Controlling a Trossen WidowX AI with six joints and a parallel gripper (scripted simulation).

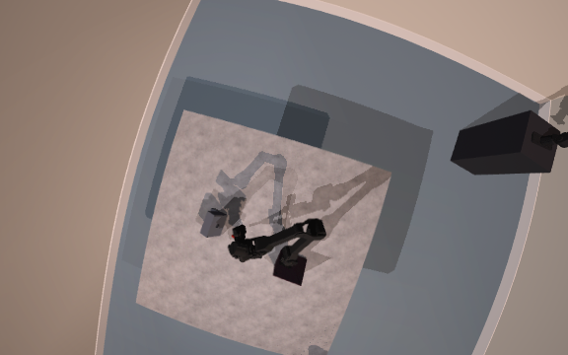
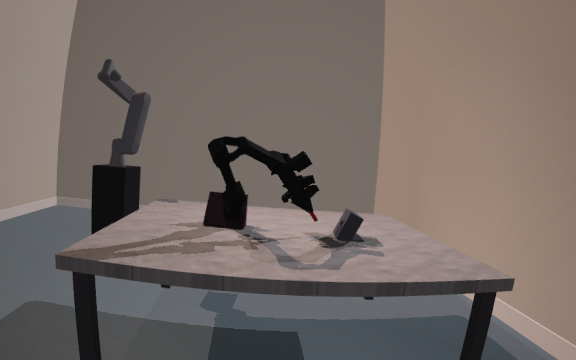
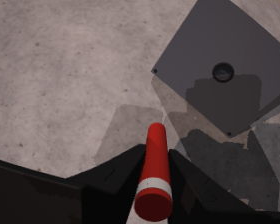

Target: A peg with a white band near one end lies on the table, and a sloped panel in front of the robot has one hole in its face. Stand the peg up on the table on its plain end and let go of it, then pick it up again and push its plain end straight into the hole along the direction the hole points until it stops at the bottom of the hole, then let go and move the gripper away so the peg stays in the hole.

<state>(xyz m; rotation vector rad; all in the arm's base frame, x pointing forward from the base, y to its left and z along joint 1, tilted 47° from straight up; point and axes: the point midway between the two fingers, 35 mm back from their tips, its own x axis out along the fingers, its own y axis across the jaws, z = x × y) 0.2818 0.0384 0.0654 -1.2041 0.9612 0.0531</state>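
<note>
My gripper tip is now 15 cm short of the sloped panel and 4 cm above it. Also, from my gripper tip: red peg 1 cm behind, 1 cm above.
</note>
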